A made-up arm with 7 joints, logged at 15 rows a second.
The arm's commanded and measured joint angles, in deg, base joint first. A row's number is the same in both.
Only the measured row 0 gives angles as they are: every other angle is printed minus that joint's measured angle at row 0.
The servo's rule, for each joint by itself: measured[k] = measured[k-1] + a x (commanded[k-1-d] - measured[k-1]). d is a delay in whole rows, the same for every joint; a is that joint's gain. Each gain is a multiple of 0.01, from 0.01 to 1. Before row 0 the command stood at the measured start. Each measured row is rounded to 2 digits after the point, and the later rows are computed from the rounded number. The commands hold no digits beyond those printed.
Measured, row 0: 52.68, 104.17, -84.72, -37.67, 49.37, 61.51, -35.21
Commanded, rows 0 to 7: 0.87, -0.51, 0.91, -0.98, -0.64, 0.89, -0.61; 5.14, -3.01, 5.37, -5.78, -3.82, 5.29, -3.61; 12.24, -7.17, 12.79, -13.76, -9.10, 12.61, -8.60; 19.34, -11.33, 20.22, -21.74, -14.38, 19.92, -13.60; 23.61, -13.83, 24.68, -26.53, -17.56, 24.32, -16.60; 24.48, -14.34, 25.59, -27.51, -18.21, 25.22, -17.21; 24.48, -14.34, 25.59, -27.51, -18.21, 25.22, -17.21; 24.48, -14.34, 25.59, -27.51, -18.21, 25.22, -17.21
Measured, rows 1 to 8: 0.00, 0.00, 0.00, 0.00, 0.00, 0.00, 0.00; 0.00, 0.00, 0.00, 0.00, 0.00, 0.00, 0.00; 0.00, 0.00, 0.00, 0.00, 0.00, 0.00, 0.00; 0.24, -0.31, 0.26, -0.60, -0.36, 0.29, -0.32; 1.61, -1.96, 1.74, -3.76, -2.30, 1.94, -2.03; 4.59, -5.14, 4.94, -9.86, -6.11, 5.46, -5.45; 8.72, -8.92, 9.37, -17.11, -10.74, 10.23, -9.69; 12.89, -11.92, 13.81, -22.86, -14.56, 14.88, -13.28
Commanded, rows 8 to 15: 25.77, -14.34, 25.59, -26.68, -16.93, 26.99, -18.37; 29.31, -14.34, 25.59, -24.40, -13.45, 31.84, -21.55; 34.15, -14.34, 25.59, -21.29, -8.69, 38.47, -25.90; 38.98, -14.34, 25.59, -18.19, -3.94, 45.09, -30.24; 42.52, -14.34, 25.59, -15.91, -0.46, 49.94, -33.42; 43.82, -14.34, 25.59, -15.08, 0.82, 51.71, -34.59; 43.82, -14.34, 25.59, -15.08, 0.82, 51.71, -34.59; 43.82, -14.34, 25.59, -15.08, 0.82, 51.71, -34.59
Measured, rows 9 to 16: 16.14, -13.40, 17.23, -25.70, -16.60, 18.29, -15.32; 18.48, -13.97, 19.65, -26.80, -17.50, 20.58, -16.30; 20.16, -14.20, 21.37, -27.23, -17.90, 22.11, -16.77; 21.73, -14.29, 22.59, -26.89, -17.36, 23.72, -17.60; 23.85, -14.32, 23.46, -25.37, -15.17, 26.40, -19.65; 26.73, -14.33, 24.08, -22.88, -11.54, 30.38, -22.90; 30.16, -14.34, 24.52, -20.02, -7.28, 35.23, -26.72; 33.62, -14.34, 24.83, -17.51, -3.46, 40.08, -30.20
